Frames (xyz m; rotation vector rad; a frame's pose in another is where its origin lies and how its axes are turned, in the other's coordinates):
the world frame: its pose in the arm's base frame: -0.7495 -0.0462 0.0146 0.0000 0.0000 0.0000
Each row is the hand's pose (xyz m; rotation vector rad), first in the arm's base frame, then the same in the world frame.
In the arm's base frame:
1: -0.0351 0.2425 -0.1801 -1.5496 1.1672 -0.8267
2: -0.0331 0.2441 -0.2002 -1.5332 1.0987 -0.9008
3: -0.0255 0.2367 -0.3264 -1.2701 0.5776 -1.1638
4: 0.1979 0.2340 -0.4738 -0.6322 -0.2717 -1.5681
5: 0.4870 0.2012 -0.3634 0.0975 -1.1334 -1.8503
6: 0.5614 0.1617 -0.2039 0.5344 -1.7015 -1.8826
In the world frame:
1: 0.7144 0.2887 -0.1947 -1.5496 1.1672 -0.8267
2: 0.7164 0.2903 -0.2148 -1.5332 1.0987 -0.9008
3: 0.7240 0.2829 -0.3410 -1.2701 0.5776 -1.1638
4: 0.9474 0.2802 -0.4884 -0.6322 -0.2717 -1.5681
5: 1.2365 0.2474 -0.3780 0.0975 -1.1334 -1.8503
6: 1.3109 0.2079 -0.2185 0.5344 -1.7015 -1.8826

